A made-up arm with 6 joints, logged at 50 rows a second.
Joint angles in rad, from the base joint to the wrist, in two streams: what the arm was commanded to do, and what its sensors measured. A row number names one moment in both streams.
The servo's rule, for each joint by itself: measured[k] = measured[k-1] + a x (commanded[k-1-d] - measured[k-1]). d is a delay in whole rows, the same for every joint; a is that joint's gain. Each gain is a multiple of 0.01, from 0.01 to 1. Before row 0 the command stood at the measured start. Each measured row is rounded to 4 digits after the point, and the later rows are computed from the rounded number. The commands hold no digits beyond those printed.
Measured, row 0:
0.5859, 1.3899, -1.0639, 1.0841, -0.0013, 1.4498
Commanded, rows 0 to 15:
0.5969, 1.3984, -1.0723, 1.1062, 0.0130, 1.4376
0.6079, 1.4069, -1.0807, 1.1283, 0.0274, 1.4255
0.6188, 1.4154, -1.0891, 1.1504, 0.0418, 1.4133
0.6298, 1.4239, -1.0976, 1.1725, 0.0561, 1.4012
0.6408, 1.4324, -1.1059, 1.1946, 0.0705, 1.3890
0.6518, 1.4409, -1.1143, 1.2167, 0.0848, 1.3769
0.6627, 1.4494, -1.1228, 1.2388, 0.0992, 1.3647
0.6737, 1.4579, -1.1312, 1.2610, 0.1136, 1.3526
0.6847, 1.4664, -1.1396, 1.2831, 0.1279, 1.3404
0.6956, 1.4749, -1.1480, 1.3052, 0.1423, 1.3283
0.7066, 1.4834, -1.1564, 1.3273, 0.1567, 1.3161
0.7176, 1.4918, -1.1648, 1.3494, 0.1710, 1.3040
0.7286, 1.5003, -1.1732, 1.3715, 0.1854, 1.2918
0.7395, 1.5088, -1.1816, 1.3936, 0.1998, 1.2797
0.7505, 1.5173, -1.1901, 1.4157, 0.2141, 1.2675
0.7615, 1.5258, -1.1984, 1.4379, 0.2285, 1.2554
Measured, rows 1 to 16:
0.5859, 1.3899, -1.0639, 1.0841, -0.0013, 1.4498
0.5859, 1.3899, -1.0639, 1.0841, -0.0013, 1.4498
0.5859, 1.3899, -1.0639, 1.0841, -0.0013, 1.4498
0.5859, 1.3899, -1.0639, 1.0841, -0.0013, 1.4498
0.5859, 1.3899, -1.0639, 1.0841, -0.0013, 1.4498
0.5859, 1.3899, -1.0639, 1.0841, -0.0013, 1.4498
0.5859, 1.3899, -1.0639, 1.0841, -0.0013, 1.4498
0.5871, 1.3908, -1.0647, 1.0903, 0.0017, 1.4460
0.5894, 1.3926, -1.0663, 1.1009, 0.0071, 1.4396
0.5926, 1.3951, -1.0686, 1.1148, 0.0144, 1.4314
0.5967, 1.3983, -1.0715, 1.1310, 0.0232, 1.4220
0.6016, 1.4021, -1.0749, 1.1488, 0.0331, 1.4118
0.6071, 1.4064, -1.0788, 1.1678, 0.0440, 1.4010
0.6132, 1.4111, -1.0832, 1.1877, 0.0556, 1.3897
0.6199, 1.4162, -1.0880, 1.2082, 0.0678, 1.3782
0.6270, 1.4217, -1.0932, 1.2292, 0.0804, 1.3665
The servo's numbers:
d 7
a 0.11 0.11 0.10 0.28 0.21 0.31

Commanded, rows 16 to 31:
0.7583, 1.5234, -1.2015, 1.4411, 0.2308, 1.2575
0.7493, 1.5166, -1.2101, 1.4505, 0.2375, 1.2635
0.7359, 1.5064, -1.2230, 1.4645, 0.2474, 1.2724
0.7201, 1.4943, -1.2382, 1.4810, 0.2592, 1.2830
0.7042, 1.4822, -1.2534, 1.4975, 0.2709, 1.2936
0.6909, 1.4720, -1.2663, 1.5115, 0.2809, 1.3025
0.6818, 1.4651, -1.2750, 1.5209, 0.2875, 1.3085
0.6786, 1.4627, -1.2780, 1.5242, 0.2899, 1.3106
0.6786, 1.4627, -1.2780, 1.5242, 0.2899, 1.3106
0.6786, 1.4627, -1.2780, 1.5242, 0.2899, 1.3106
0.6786, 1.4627, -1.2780, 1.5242, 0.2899, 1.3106
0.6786, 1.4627, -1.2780, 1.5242, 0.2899, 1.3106
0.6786, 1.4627, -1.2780, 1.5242, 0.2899, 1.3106
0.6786, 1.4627, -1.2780, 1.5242, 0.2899, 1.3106
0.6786, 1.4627, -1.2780, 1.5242, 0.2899, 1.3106
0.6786, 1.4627, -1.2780, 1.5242, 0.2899, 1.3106
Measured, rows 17 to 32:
0.6345, 1.4276, -1.0987, 1.2505, 0.0934, 1.3547
0.6424, 1.4337, -1.1045, 1.2720, 0.1067, 1.3427
0.6507, 1.4401, -1.1105, 1.2937, 0.1202, 1.3307
0.6593, 1.4467, -1.1168, 1.3155, 0.1339, 1.3186
0.6681, 1.4535, -1.1233, 1.3374, 0.1477, 1.3065
0.6772, 1.4605, -1.1300, 1.3593, 0.1616, 1.2944
0.6865, 1.4677, -1.1368, 1.3813, 0.1756, 1.2823
0.6944, 1.4738, -1.1433, 1.3980, 0.1872, 1.2746
0.7004, 1.4785, -1.1500, 1.4127, 0.1978, 1.2712
0.7043, 1.4816, -1.1573, 1.4272, 0.2082, 1.2716
0.7060, 1.4830, -1.1654, 1.4423, 0.2189, 1.2751
0.7058, 1.4829, -1.1742, 1.4578, 0.2298, 1.2808
0.7042, 1.4817, -1.1834, 1.4728, 0.2405, 1.2875
0.7017, 1.4799, -1.1926, 1.4863, 0.2504, 1.2940
0.6992, 1.4780, -1.2011, 1.4969, 0.2587, 1.2991
0.6969, 1.4763, -1.2088, 1.5045, 0.2653, 1.3027

